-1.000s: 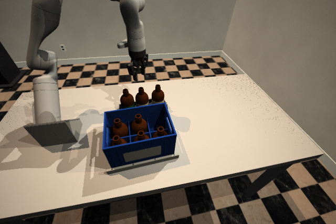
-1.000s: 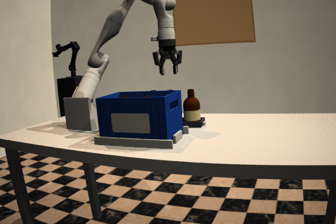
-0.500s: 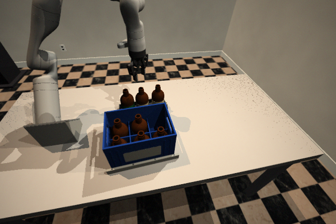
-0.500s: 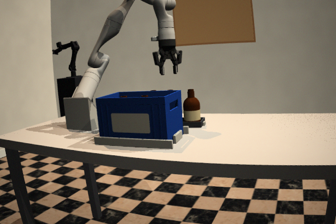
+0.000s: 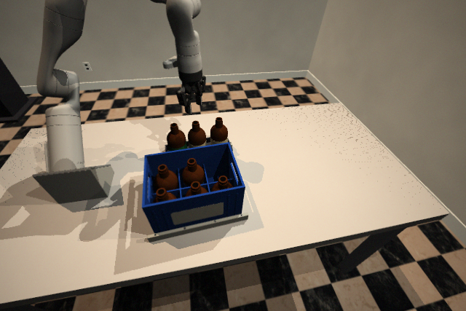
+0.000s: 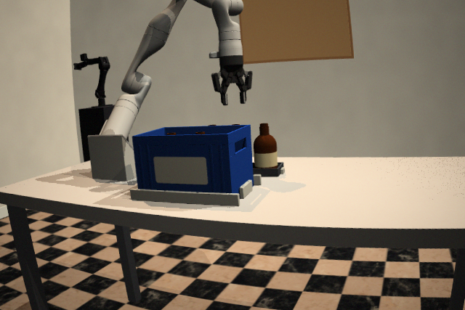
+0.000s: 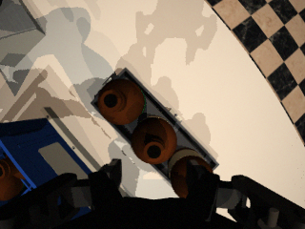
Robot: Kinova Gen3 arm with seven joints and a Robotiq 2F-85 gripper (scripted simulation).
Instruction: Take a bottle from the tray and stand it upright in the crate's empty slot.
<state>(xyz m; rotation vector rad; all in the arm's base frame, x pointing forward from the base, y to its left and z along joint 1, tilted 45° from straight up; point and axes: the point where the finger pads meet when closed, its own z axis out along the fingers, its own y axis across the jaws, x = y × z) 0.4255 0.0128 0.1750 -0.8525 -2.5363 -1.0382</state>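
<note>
Right now my hand is 23 cm above the dark tray. The rest, counted from my hand: crate: 24 cm to the right, 15 cm below, 2 cm behind.
</note>
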